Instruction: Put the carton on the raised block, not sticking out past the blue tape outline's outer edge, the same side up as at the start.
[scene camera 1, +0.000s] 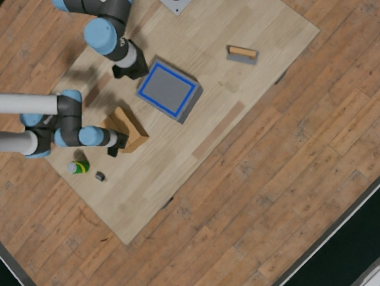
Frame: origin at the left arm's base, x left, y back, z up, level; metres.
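Seen in the pictures: right arm's base at its link origin: (58, 119).
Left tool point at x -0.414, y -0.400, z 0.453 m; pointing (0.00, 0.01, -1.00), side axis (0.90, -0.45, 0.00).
Observation:
Pixels of each thing's top centre, then the offset from my left tool point to it. "*": a spot on its surface instead. Level surfaces: height alone.
- tan carton at its top centre: (119, 129) dx -0.291, dy +0.042, dz -0.323 m
- raised block at its top centre: (166, 89) dx -0.002, dy +0.012, dz -0.332 m
- blue tape outline at a spot on its surface: (155, 105) * dx -0.090, dy -0.002, dz -0.333 m
- green bottle at its top centre: (71, 167) dx -0.603, dy +0.095, dz -0.331 m
- small dark object at its top centre: (99, 178) dx -0.570, dy -0.018, dz -0.424 m
- orange-topped grey piece at its top centre: (242, 50) dx +0.373, dy -0.107, dz -0.392 m
- wooden table at its surface level: dz -0.453 m
- grey plate at a spot on its surface: (176, 4) * dx +0.344, dy +0.334, dz -0.452 m
The tan carton (132, 129) is in the picture's left half, below and left of the raised block (167, 90) and apart from it in this view. Two of its faces show; whether it is tilted or lifted is unclear. The grey block has a blue tape outline (155, 105) on its top, with no carton on it. My right gripper (117, 145) is at the carton's lower left edge and overlaps it; its suction cup is hidden, so contact cannot be told. My left gripper (131, 71) is above the table by the block's upper left side, away from the carton, and carries nothing visible.
A green bottle (80, 167) and a small dark object (100, 176) are below the carton. An orange-topped grey piece (242, 52) lies at the upper right of the wooden table (165, 165). A grey plate (176, 4) shows at the top edge. Both arms reach in from the left.

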